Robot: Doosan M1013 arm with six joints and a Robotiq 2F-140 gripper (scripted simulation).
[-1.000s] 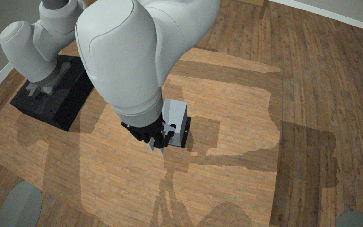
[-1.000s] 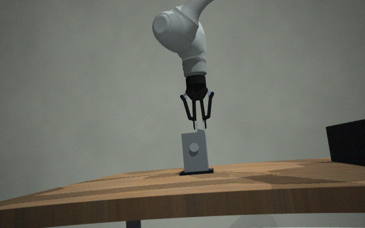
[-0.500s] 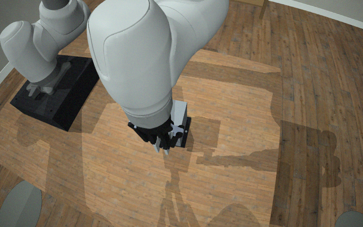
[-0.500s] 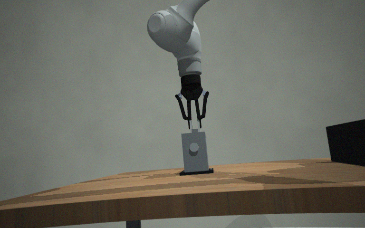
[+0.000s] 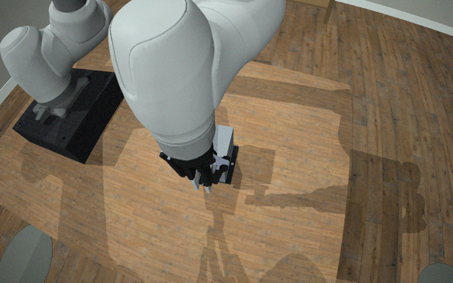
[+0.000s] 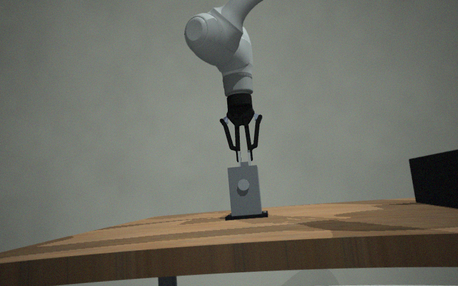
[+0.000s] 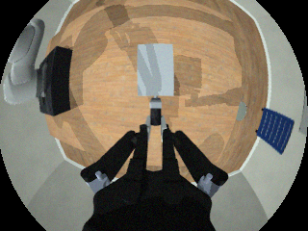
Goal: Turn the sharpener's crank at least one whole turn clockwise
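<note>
The black crank knob lies 20 mm to the left of my hand and 20 mm below it. From my hand the other things lie so: crank: 20 mm to the left, 20 mm below.
</note>
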